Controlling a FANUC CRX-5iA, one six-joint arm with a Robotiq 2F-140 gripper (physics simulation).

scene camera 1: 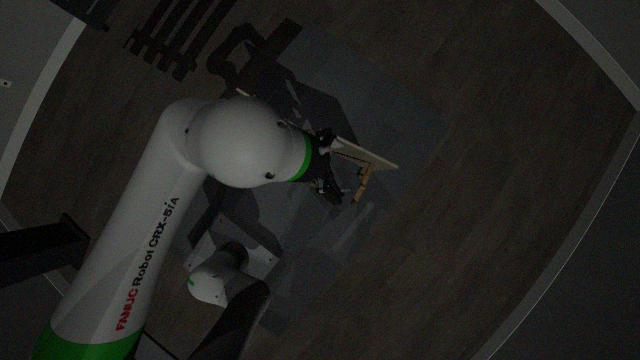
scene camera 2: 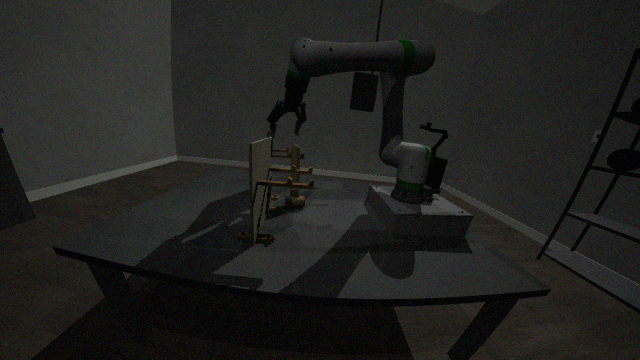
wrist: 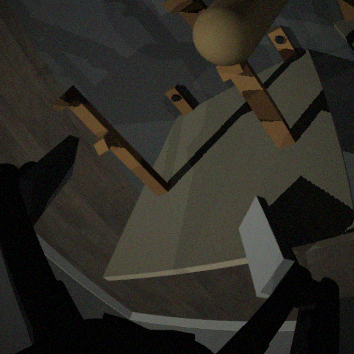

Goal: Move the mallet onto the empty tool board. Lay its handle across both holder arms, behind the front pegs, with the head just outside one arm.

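Seen in the pictures: gripper, between the fingertips: [scene camera 1: 342,168] [scene camera 2: 284,135] [wrist: 162,185]; arm's base, origin of its link: [scene camera 1: 233,257] [scene camera 2: 406,197].
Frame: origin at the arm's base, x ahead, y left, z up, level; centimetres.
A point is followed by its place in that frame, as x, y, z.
The pale tool board [scene camera 1: 367,152] {67.0, -20.9, 23.1} [scene camera 2: 260,165] [wrist: 200,225] {66.3, -18.7, 18.9} stands upright on the table. Its two orange-brown holder arms show in the wrist view, the left arm [wrist: 140,172] {63.6, -26.7, 12.1} and the right arm [wrist: 262,107] {60.7, -11.1, 12.1}. The tan mallet [scene camera 2: 295,162] {52.5, -6.2, 10.3} [wrist: 217,35] {52.4, -10.3, 17.5} is not across both arms. In scene camera 2 it is nearly upright beside the far arm, head down near the table. The wrist view shows its round handle end by the right arm; the head is out of that view. My gripper [scene camera 1: 334,170] {59.3, -17.4, 20.9} [scene camera 2: 285,131] {59.3, -17.4, 20.9} [wrist: 162,185] {59.3, -17.4, 20.9} is open and empty above the board's top edge, apart from the mallet.
Another holder's arms [scene camera 2: 281,151] {61.3, -26.1, 11.5} show behind the board. The grey table [scene camera 1: 400,110] {101.4, -27.6, -8.8} [scene camera 2: 200,265] {73.4, 35.2, -8.8} carries the robot's base block [scene camera 2: 425,220] {1.7, 17.5, -2.0} to the right in scene camera 2. A dark shelf rack stands at the far right there.
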